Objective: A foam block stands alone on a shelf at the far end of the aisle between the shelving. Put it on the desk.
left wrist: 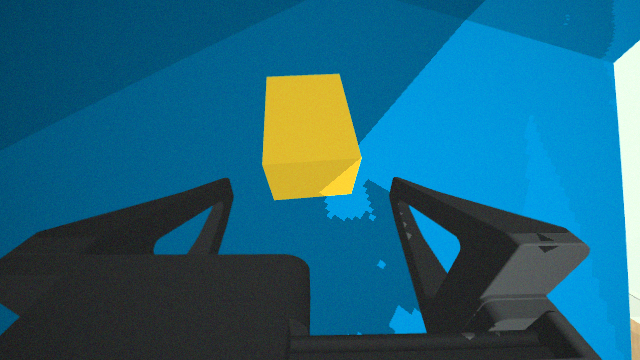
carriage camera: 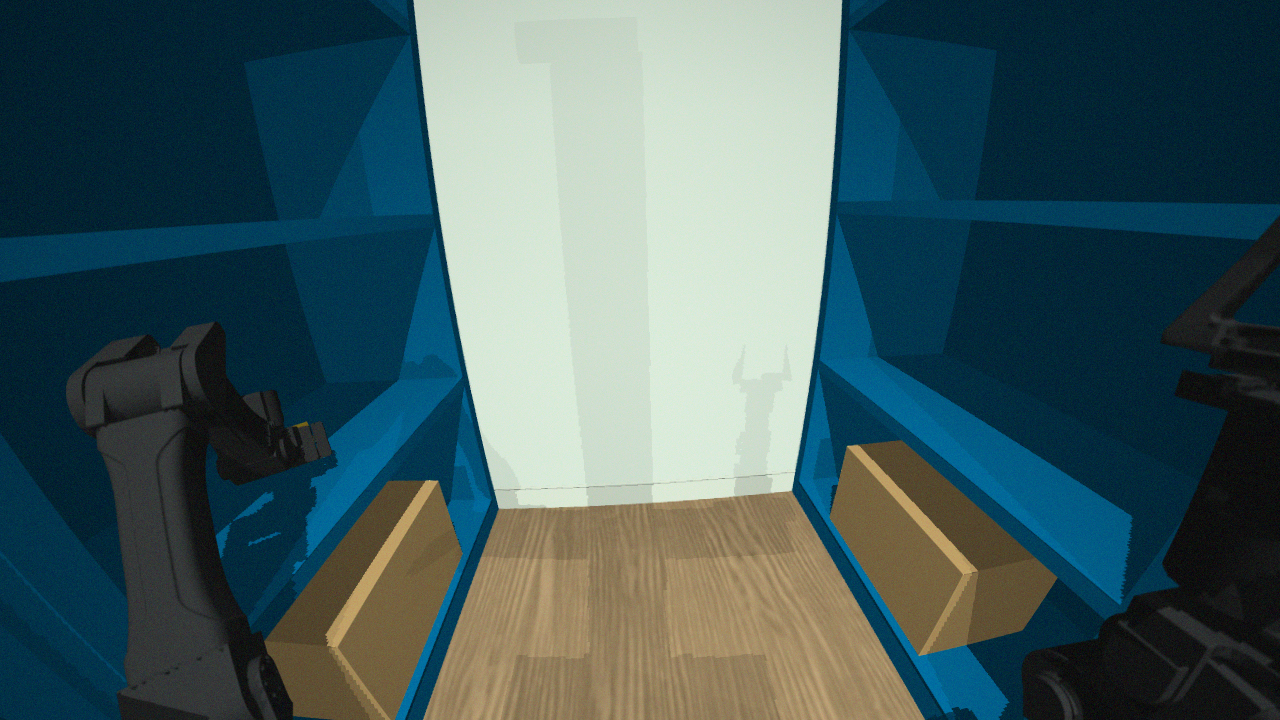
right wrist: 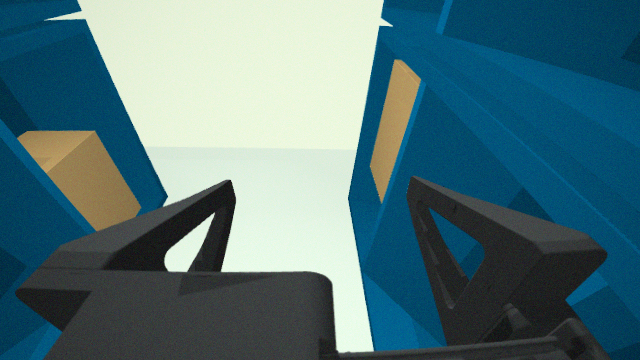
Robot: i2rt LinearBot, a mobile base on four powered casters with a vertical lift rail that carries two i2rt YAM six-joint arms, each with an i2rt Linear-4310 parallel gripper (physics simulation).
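Frame: origin at the left arm's base, x ahead, y left, z up, level; millimetres.
Seen in the pictures: left gripper, fingertip midpoint: (left wrist: 311, 186); right gripper, fingertip midpoint: (right wrist: 321, 187).
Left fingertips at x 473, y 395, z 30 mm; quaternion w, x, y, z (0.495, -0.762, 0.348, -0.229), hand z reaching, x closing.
Note:
A point is followed by its place in that frame.
The yellow foam block (left wrist: 311, 120) {y 428, x 510, z 36 mm} stands on the blue shelf (left wrist: 500, 165) {y 299, x 614, z -9 mm} in the left wrist view, beyond the fingertips and between their lines, slightly left of the middle of the gap. A sliver of the block (carriage camera: 301, 425) {y 446, x 550, z 36 mm} shows behind the fingers in the carriage view. My left gripper (left wrist: 311, 186) {y 395, x 473, z 30 mm} (carriage camera: 324, 442) is open, with nothing held, over the shelf at the left of the aisle. My right gripper (right wrist: 321, 187) {y -638, x 31, z 441 mm} (carriage camera: 1170, 365) is open and empty at the right, pointing along the aisle. The desk does not show in these views.
Blue shelving lines both sides. A brown box (carriage camera: 393, 582) (right wrist: 92, 185) stands low on the left shelving and another brown box (carriage camera: 904, 546) (right wrist: 395, 125) low on the right. A pale wall (carriage camera: 698, 223) {y -463, x 1005, z 387 mm} closes the aisle beyond the wooden floor (carriage camera: 626, 608) {y -245, x 567, z -542 mm}. A shelf board (carriage camera: 993, 456) {y -980, x 454, z -9 mm} runs above the right box.

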